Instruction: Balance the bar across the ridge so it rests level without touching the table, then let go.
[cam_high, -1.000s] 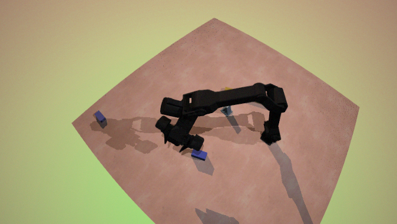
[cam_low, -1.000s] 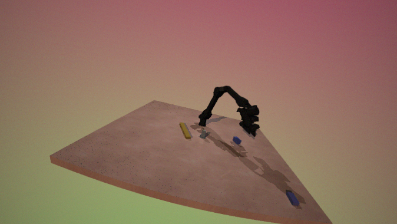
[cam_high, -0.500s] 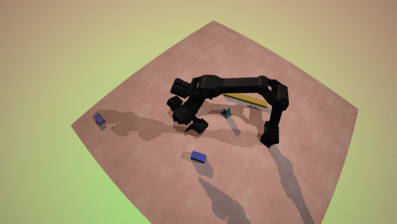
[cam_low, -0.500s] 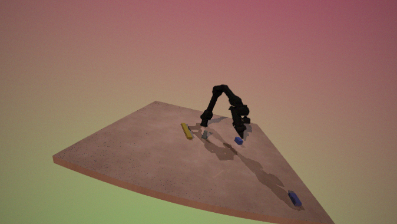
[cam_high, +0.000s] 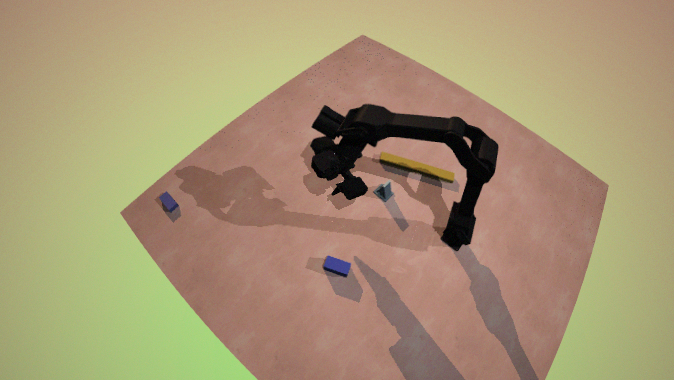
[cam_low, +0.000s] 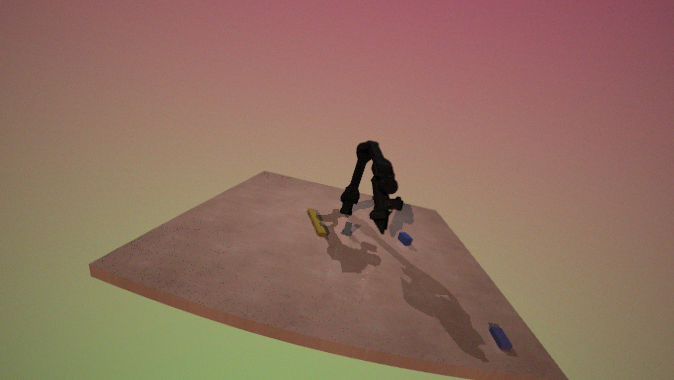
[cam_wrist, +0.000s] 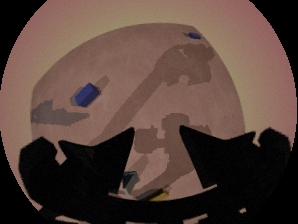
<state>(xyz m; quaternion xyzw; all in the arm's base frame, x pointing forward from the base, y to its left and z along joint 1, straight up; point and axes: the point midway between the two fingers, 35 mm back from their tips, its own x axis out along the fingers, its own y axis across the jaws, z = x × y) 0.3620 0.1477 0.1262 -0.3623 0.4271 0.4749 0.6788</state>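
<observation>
Right now my gripper tip is 290 mm to the left of the yellow bar, 140 mm past it and 90 mm above it.
</observation>
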